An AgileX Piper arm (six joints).
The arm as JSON. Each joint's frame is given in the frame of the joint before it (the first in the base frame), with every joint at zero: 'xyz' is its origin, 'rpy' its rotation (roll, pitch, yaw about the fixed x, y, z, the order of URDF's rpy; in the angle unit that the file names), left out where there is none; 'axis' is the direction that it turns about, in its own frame. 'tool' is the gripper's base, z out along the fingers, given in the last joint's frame.
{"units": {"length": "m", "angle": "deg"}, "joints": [
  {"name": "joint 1", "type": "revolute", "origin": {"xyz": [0.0, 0.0, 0.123]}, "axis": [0.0, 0.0, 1.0]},
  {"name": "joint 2", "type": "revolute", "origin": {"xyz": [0.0, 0.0, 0.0], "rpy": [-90.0, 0.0, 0.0]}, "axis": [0.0, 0.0, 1.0]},
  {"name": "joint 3", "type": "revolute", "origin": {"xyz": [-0.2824, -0.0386, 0.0]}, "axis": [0.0, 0.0, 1.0]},
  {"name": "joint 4", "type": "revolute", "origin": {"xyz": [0.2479, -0.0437, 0.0], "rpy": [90.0, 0.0, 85.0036]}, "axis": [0.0, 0.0, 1.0]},
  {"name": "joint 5", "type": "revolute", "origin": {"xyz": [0.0, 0.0, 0.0], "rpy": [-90.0, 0.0, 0.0]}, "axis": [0.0, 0.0, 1.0]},
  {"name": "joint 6", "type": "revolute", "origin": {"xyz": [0.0, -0.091, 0.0], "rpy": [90.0, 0.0, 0.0]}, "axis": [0.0, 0.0, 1.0]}
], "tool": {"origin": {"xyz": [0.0, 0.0, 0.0]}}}
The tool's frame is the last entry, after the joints.
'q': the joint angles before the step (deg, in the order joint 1, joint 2, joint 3, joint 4, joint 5, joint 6). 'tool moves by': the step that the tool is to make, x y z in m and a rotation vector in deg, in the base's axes. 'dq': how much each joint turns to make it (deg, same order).
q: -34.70, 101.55, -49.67, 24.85, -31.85, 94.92
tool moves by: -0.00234, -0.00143, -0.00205, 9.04, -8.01, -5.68
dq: 0.00, 0.00, -0.11, 4.25, 1.02, 9.48
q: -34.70, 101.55, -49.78, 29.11, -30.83, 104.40
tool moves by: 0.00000, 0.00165, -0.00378, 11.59, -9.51, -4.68
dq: 0.00, 0.00, -0.07, 0.81, 2.79, 14.74
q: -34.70, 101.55, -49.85, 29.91, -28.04, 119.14
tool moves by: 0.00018, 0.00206, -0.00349, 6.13, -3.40, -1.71
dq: 0.00, 0.00, 0.00, 0.00, 2.55, 6.75
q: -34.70, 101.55, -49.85, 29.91, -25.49, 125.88
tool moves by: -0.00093, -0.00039, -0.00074, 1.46, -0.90, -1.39
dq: 0.00, 0.00, 0.00, 1.75, 0.23, 0.48
